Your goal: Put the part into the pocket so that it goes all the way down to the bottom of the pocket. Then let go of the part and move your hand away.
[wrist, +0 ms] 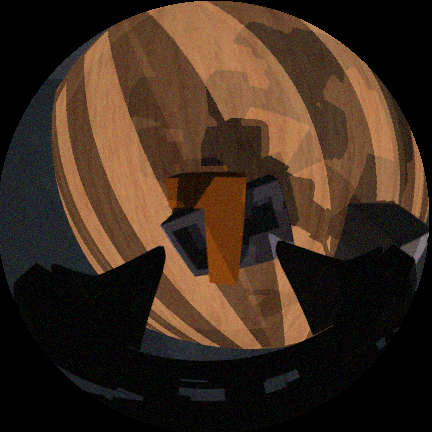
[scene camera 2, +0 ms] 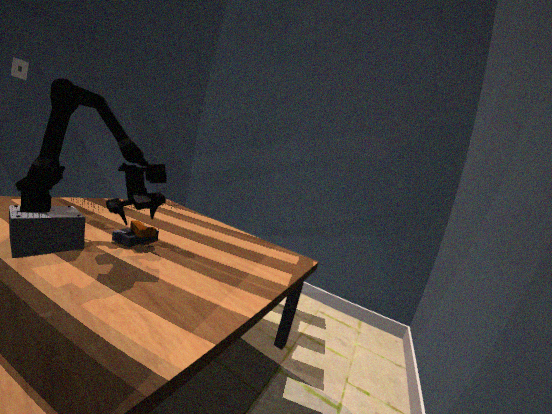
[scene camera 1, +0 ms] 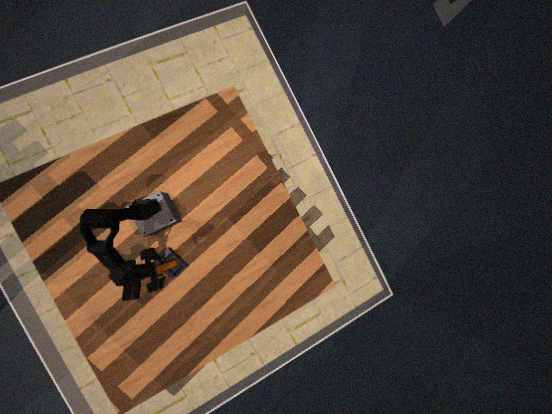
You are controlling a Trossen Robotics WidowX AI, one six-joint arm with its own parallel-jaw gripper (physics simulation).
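Places are measured from the arm's base along level axes (x right, y ahead, z up), in centimetres.
Pixels of known places: gripper, between the fingertips: (wrist: pixel 221 249) (scene camera 2: pixel 139 222) (scene camera 1: pixel 162 267); arm's base, origin of its link: (scene camera 2: pixel 34 209) (scene camera 1: pixel 152 207).
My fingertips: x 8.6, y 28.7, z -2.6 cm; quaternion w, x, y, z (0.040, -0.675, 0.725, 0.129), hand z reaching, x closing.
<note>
Ahead of a thing's pixels: the offset from my fingertips to its middle. Level surfaces: height alone.
The orange L-shaped part {dy +1.6, dx -0.2, dz -2.7 cm} (scene camera 1: pixel 167 266) (scene camera 2: pixel 144 230) (wrist: pixel 225 220) lies across the dark grey pocket block {dy +0.2, dx -2.1, dz -6.0 cm} (scene camera 1: pixel 178 256) (scene camera 2: pixel 122 238) (wrist: pixel 257 256). In scene camera 2 it stands up above the block's rim and looks slightly tilted. In the wrist view the pocket's dark recess shows on both sides of the part, and the part's ends reach past the block's outline. How its underside meets the pocket is hidden. My gripper (scene camera 1: pixel 153 270) (scene camera 2: pixel 139 220) (wrist: pixel 221 249) is open and empty, a little above the part, with one finger on each side and apart from it.
The grey base box (scene camera 1: pixel 161 220) (scene camera 2: pixel 47 235) of the arm stands on the wooden table {dz -7.8 cm} (scene camera 1: pixel 240 200) (scene camera 2: pixel 200 295), near the pocket block. It also shows at the right of the wrist view. Striped shadows cross the table.
</note>
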